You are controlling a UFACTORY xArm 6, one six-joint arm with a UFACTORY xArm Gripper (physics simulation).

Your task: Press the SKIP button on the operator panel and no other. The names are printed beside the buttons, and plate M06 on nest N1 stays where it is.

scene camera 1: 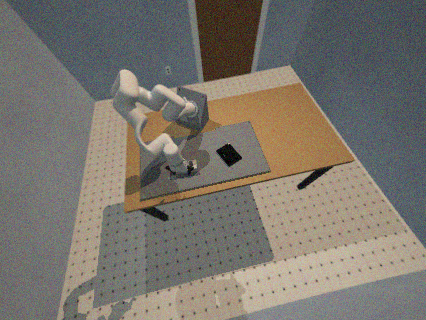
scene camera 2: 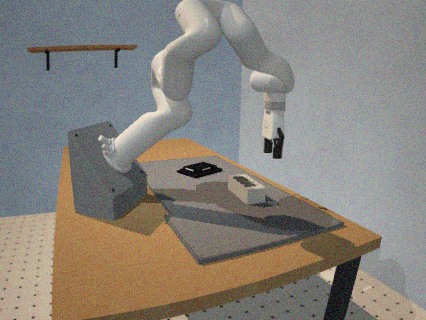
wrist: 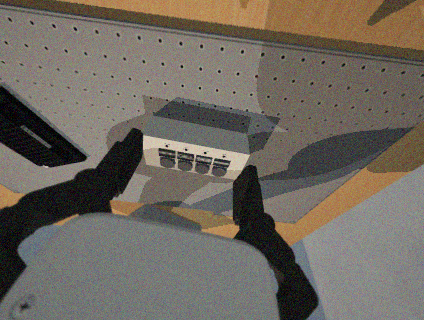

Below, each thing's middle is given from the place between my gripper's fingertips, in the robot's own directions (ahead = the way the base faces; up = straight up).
I see the operator panel (scene camera 2: 256,193) 8 cm behind my hand, 5 cm to the left of it and 11 cm below it.
